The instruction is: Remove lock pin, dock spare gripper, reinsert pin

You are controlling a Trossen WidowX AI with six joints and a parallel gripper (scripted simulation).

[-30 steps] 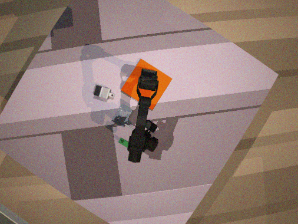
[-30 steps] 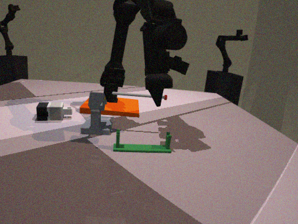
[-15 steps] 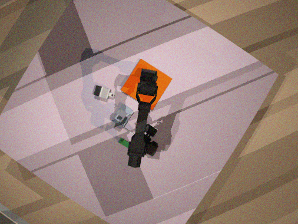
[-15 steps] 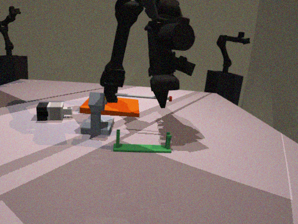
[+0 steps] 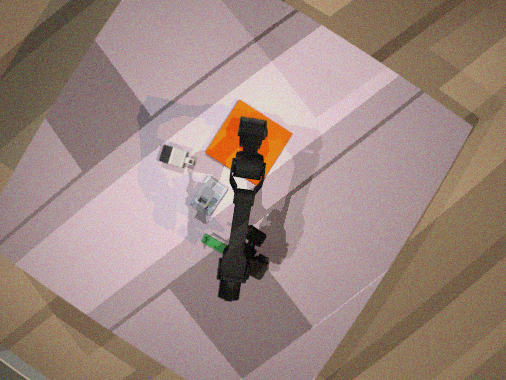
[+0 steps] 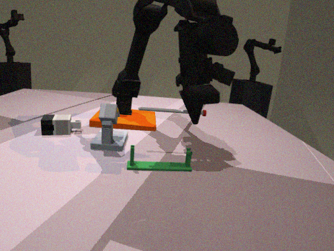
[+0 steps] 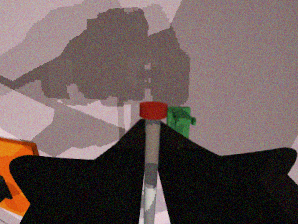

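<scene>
My gripper tip is now 40 mm short of the green rack, 80 mm to the left of it and 70 mm above it. From my gripper tip the other things lie so: grey mount: 70 mm behind, 200 mm to the right, 40 mm below; spare gripper: 150 mm behind, 350 mm to the right, 70 mm below.
</scene>
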